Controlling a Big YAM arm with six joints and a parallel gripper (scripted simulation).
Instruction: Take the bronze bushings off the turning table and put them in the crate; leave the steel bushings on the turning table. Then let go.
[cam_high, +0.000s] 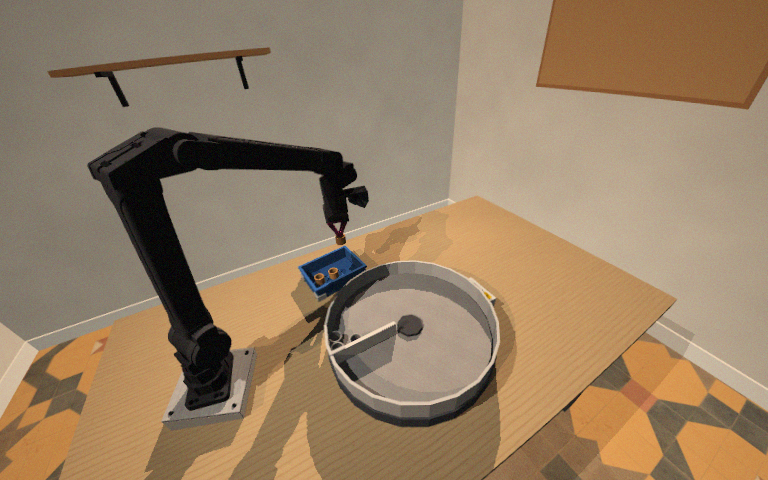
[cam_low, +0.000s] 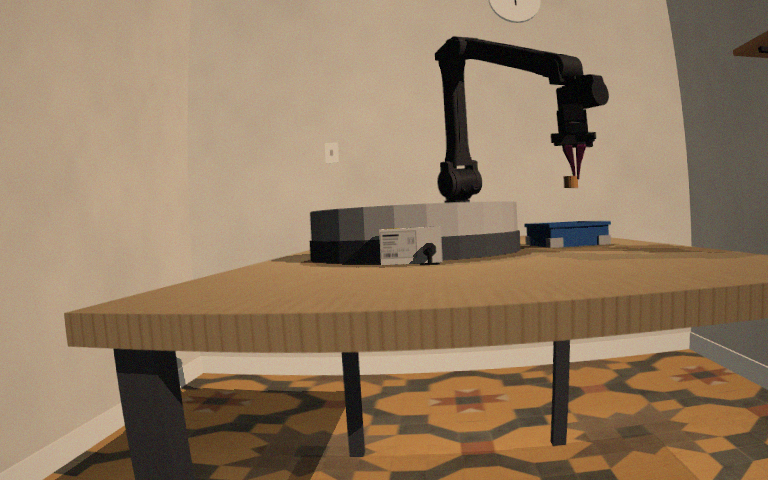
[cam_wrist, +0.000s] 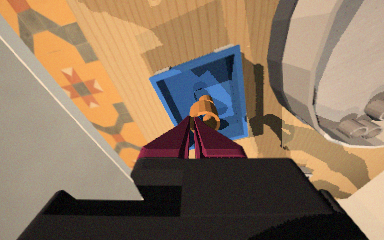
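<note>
Right now my hand is 13 cm above the blue crate, 5 cm past it and 3 cm to the left of it. From my hand the other things lie so: grey turning table (35 cm to the right, 10 cm below, 9 cm ahead).
</note>
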